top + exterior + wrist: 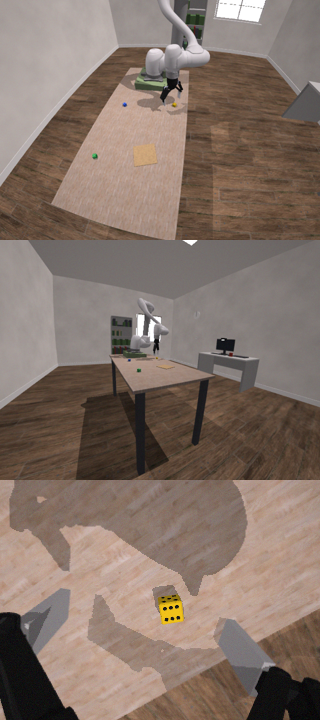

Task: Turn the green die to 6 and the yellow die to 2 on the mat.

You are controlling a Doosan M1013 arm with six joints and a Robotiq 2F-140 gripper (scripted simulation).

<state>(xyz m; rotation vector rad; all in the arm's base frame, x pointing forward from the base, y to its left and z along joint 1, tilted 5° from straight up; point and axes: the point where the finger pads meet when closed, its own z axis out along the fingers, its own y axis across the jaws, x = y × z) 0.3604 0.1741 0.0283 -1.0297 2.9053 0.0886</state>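
My gripper is now 6 cm above the yellow die, 2 cm to the right of it and 1 cm past it. The rest, counted from my hand: green die (48 cm to the right, 48 cm ahead, 6 cm below); then tan mat (43 cm ahead, 16 cm to the right, 7 cm below); then blue die (39 cm to the right, 6 cm below).
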